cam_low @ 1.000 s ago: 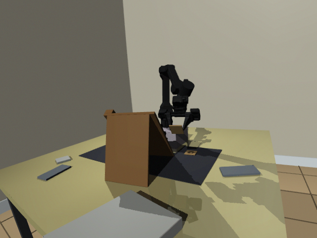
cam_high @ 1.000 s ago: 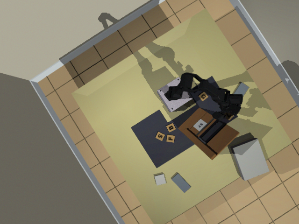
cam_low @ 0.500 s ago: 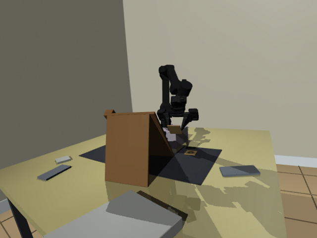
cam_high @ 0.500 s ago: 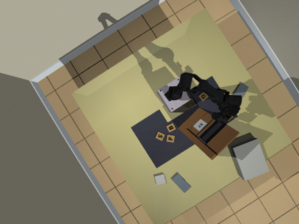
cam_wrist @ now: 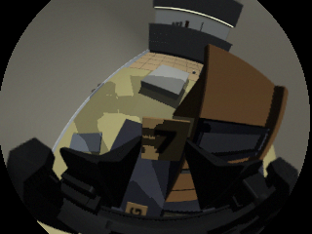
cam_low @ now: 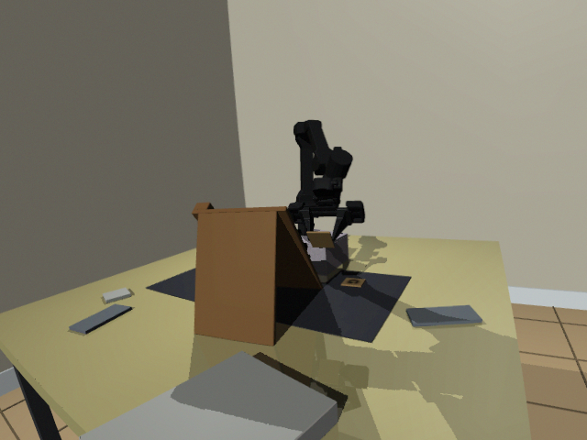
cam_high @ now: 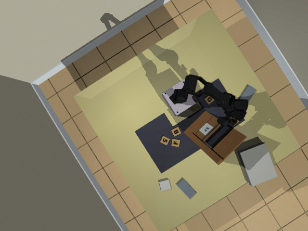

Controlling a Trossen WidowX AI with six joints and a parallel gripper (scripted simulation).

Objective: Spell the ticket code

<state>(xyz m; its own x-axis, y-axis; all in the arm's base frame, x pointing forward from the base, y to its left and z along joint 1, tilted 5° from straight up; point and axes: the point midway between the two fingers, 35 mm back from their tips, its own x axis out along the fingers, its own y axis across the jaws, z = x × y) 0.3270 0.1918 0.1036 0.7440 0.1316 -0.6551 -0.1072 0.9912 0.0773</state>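
The white ticket is 16 cm to the right of my gripper tip, 8 cm below it and 4 cm behind it. Round my gripper tip: dark mat (21 cm to the right, 18 cm below, 15 cm behind); then small white block (66 cm to the right, 17 cm below, 13 cm ahead); then large grey box (43 cm ahead, 16 cm below).
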